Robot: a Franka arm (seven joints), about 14 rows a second.
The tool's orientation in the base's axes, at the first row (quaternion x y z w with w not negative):
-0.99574, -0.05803, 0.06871, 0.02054
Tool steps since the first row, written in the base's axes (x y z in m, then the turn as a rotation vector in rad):
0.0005, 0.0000, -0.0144, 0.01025, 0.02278, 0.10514
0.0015, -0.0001, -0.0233, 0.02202, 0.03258, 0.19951
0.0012, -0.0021, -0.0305, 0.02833, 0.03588, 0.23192
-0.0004, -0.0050, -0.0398, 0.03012, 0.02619, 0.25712
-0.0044, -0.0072, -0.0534, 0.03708, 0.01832, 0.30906
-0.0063, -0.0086, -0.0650, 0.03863, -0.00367, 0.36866
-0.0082, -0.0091, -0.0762, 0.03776, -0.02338, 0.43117
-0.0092, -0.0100, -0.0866, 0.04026, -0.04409, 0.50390
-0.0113, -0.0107, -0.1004, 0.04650, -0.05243, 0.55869
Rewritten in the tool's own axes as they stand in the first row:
0.0024, 0.0008, 0.0142, -0.00135, -0.02659, -0.10474
0.0046, 0.0014, 0.0228, -0.00130, -0.03960, -0.19945
0.0050, 0.0037, 0.0300, 0.00094, -0.04375, -0.23230
0.0044, 0.0069, 0.0393, -0.00184, -0.03516, -0.25781
0.0020, 0.0093, 0.0532, -0.00290, -0.02911, -0.31044
0.0015, 0.0110, 0.0649, -0.01200, -0.01002, -0.37037
0.0011, 0.0118, 0.0763, -0.02359, 0.00638, -0.43276
0.0014, 0.0131, 0.0867, -0.03336, 0.02366, -0.50577
0.0011, 0.0143, 0.1006, -0.03557, 0.02997, -0.56114

